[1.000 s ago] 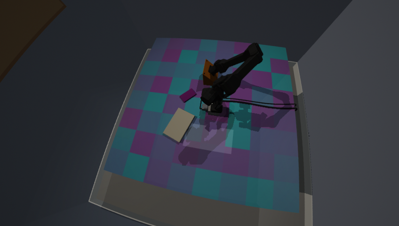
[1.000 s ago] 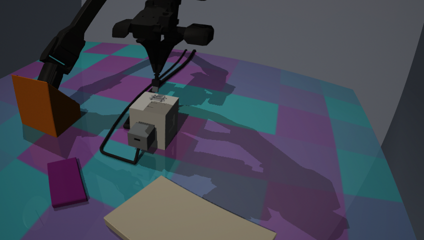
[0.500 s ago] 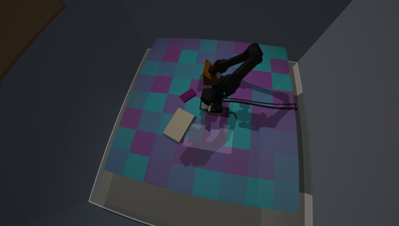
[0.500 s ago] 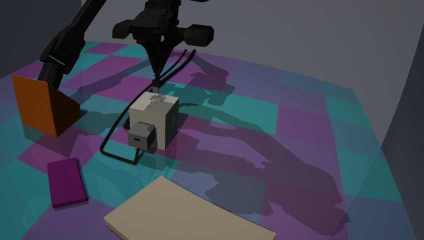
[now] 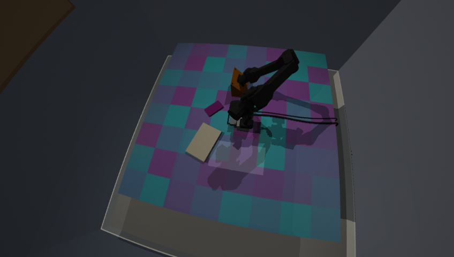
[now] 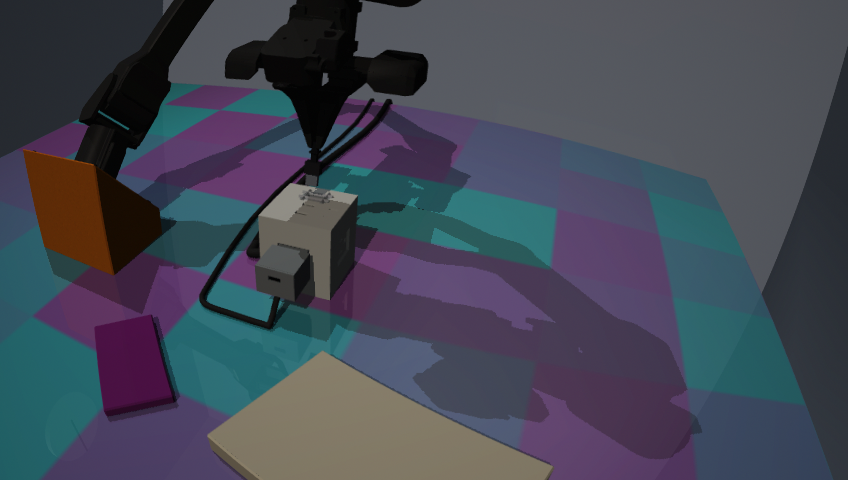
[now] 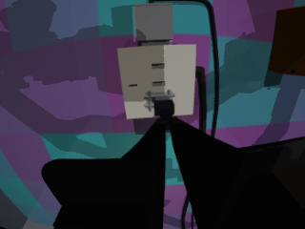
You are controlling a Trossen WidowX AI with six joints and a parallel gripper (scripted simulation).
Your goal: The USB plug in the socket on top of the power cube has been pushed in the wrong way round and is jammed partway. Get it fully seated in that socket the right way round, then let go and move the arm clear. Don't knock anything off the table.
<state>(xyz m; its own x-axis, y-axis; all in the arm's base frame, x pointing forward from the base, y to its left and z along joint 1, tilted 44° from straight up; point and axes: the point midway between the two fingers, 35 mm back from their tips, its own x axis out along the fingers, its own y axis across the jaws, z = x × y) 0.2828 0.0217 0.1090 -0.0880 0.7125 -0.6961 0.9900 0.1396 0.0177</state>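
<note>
Right now the black USB plug is 2 cm below my gripper tip. The rest, counted from my gripper tip: flat beige slab (23 cm to the right, 17 cm ahead, 12 cm below); then USB socket (6 cm below); then magenta block (23 cm to the right, 13 cm below, 7 cm behind).
</note>
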